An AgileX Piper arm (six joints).
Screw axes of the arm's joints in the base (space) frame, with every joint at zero. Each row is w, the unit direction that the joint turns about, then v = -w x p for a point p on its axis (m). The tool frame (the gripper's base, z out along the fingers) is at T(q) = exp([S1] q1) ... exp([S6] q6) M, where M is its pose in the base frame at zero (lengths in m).
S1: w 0 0 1 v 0 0 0
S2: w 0 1 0 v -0.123 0 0
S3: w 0 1 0 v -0.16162 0 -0.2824
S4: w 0.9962 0 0.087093 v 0 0.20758 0
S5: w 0 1 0 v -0.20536 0 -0.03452
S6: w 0.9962 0 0.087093 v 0 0.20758 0
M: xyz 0.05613 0 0.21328 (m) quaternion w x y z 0.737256 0 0.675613 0
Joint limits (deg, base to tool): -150..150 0..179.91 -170..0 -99.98..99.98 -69.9..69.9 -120..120
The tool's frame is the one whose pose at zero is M.
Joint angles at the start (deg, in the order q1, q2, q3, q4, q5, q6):
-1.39, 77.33, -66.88, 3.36, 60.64, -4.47
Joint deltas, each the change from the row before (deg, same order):
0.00, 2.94, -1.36, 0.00, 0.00, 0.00
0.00, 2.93, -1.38, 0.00, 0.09, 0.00
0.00, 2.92, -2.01, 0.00, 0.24, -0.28
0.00, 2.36, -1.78, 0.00, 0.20, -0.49
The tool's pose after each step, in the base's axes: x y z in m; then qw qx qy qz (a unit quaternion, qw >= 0). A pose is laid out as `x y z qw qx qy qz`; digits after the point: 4 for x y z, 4 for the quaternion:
0.2765 -0.0021 0.3149 0.1947 -0.0172 0.9805 0.0179
0.2883 -0.0023 0.3073 0.1806 -0.0169 0.9832 0.0185
0.3008 -0.0026 0.3021 0.1708 -0.0192 0.9849 0.0186
0.3111 -0.0029 0.2981 0.1642 -0.0234 0.9860 0.0182

